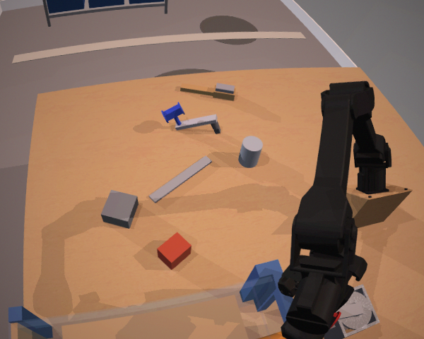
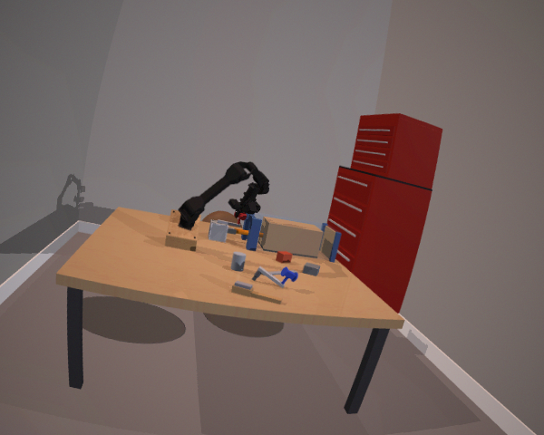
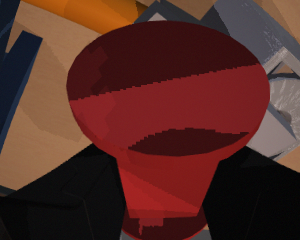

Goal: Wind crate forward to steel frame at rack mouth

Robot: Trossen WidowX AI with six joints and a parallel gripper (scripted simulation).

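Now: gripper tip 3 cm past the red-gripped winch handle, 3 cm above it and 1 cm to the left of it. Also, from my gripper tip: blue steel frame: 7 cm ahead, 2 cm below, 1 cm to the left; red knob: 1 cm to the right, 1 cm ahead; grey winch: 10 cm below, 10 cm behind, 3 cm to the right.
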